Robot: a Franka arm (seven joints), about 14 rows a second.
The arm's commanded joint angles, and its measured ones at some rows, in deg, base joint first. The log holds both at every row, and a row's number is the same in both.
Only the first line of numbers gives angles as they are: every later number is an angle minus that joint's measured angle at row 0.
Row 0, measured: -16.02, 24.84, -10.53, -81.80, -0.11, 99.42, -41.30
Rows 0 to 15, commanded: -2.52, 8.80, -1.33, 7.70, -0.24, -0.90, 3.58; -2.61, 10.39, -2.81, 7.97, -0.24, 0.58, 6.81; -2.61, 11.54, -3.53, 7.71, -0.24, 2.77, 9.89; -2.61, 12.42, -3.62, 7.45, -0.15, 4.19, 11.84; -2.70, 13.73, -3.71, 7.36, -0.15, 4.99, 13.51; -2.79, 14.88, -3.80, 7.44, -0.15, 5.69, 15.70; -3.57, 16.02, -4.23, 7.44, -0.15, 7.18, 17.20; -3.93, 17.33, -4.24, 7.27, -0.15, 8.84, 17.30; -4.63, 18.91, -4.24, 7.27, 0.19, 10.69, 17.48; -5.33, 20.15, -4.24, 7.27, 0.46, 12.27, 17.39; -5.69, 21.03, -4.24, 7.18, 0.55, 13.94, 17.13; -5.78, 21.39, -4.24, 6.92, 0.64, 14.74, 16.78; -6.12, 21.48, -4.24, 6.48, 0.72, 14.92, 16.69; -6.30, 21.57, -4.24, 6.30, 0.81, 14.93, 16.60; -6.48, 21.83, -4.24, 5.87, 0.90, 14.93, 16.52; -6.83, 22.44, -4.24, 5.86, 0.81, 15.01, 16.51
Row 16, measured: -6.00, 21.57, -4.39, 4.83, 0.17, 15.26, 16.59
